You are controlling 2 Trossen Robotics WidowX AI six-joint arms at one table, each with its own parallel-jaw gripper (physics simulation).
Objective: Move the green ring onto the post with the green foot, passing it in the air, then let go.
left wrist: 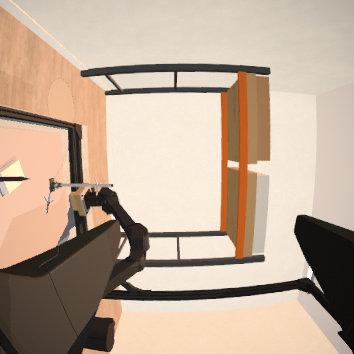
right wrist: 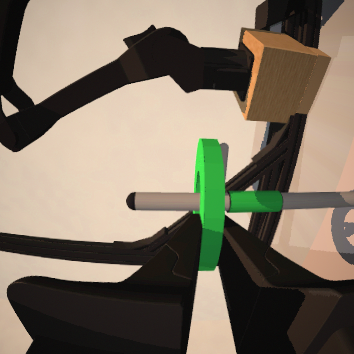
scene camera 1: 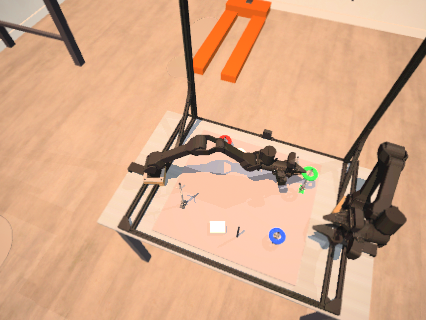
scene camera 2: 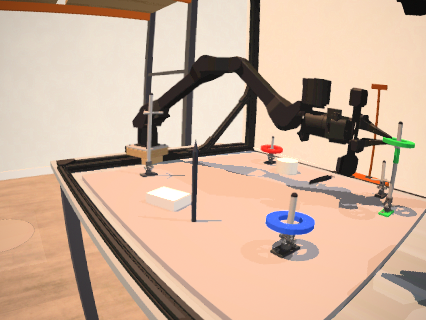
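Pixels of known places: left gripper, fingertip midpoint: (left wrist: pixel 209 227) (scene camera 1: pixel 317 222); right gripper, fingertip midpoint: (right wrist: pixel 206 222) (scene camera 1: pixel 306 172) (scene camera 2: pixel 391 140); left arm's base at its link origin: (right wrist: pixel 242 70); right arm's base at its link origin: (left wrist: pixel 87 198) (scene camera 1: pixel 154 172).
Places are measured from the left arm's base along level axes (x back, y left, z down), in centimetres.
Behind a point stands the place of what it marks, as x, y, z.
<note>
The green ring (scene camera 1: pixel 316 175) @(-19.4, -0.1, -7.8) (scene camera 2: pixel 407 145) @(-18.9, 2.1, -7.5) (right wrist: pixel 212 240) @(-25.1, 2.8, -7.7) is around the upper part of the post with the green foot (scene camera 1: pixel 301 189) @(-21.8, 2.3, 5.4) (scene camera 2: pixel 393 180) @(-21.6, 1.2, 0.3) (right wrist: pixel 165 201) @(-22.4, 1.4, -9.6). The post's dark tip sticks out above the ring. In the right wrist view the ring is close above the post's green sleeve, with the end of a crossbar partly hidden behind it. My right gripper (scene camera 1: pixel 303 173) @(-23.7, 1.6, -7.6) (scene camera 2: pixel 387 140) @(-23.7, 1.6, -7.6) (right wrist: pixel 206 222) @(-23.7, 1.6, -7.6) is shut on the ring's near side. My left gripper (scene camera 1: pixel 320 222) @(-8.2, 31.9, -33.3) (left wrist: pixel 209 227) @(-8.2, 31.9, -33.3) is open and empty, off to the right in scene camera 1.
A blue ring (scene camera 1: pixel 271 238) @(-18.0, 32.4, 2.6) (scene camera 2: pixel 280 227) @(-15.0, 32.4, 2.6) is around a short post. A red ring (scene camera 2: pixel 271 150) @(-64.3, 8.4, 2.9) is on another post. A tall grey post (scene camera 2: pixel 149 135) @(-58.5, 45.3, -2.7), a white block (scene camera 1: pixel 217 227) @(-39.0, 43.5, 5.7) (scene camera 2: pixel 169 198) @(-36.4, 43.4, 5.7), an upright dark rod (scene camera 2: pixel 195 185) @(-29.7, 40.2, 1.1) and a white cylinder (scene camera 2: pixel 287 166) @(-54.1, 8.4, 5.3) also stand there.
</note>
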